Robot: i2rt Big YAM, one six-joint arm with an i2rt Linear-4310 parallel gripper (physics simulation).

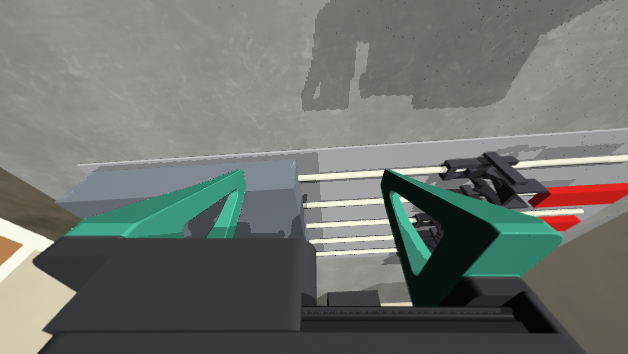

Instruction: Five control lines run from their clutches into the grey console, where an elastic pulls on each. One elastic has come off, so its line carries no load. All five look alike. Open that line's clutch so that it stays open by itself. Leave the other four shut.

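Places are measured from the arm's base along level axes (x back, y right, z up), in centimetres.
Where they show: gripper, fingertip midpoint: (313, 177).
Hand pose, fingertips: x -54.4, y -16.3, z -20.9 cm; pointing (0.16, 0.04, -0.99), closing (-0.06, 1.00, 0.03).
Observation:
Each offset is from my fingertips to the top centre of the thing. "*": to the spot under its first point.
The grey console {* dy -3.8, dx +7.4, dz -3.0 cm} (272, 205) is a block at left centre, partly behind my left finger. Five cream control lines run right from it; the farthest line {* dy +5.0, dx +6.2, dz -6.7 cm} (350, 175) shows best, and the others pass behind my right finger. The farthest black clutch {* dy +19.4, dx +3.2, dz -3.5 cm} (505, 180) stands to the right of that finger, with a red lever {* dy +26.0, dx +3.0, dz -1.8 cm} (585, 194) lying flat to the right. Part of a second red lever {* dy +29.1, dx +8.1, dz -1.8 cm} (562, 223) shows nearer. More black clutch parts show through the right finger's opening. The other levers and the elastics are hidden. My gripper (313, 177) is open and empty, its fingertips seen over the console and lines.
A pale grey base plate (410, 154) lies under the console and lines. The gripper's dark shadow falls on the grey surface beyond it. A dark block (354, 298) shows at the bottom centre. An orange and white area is at the lower left edge.

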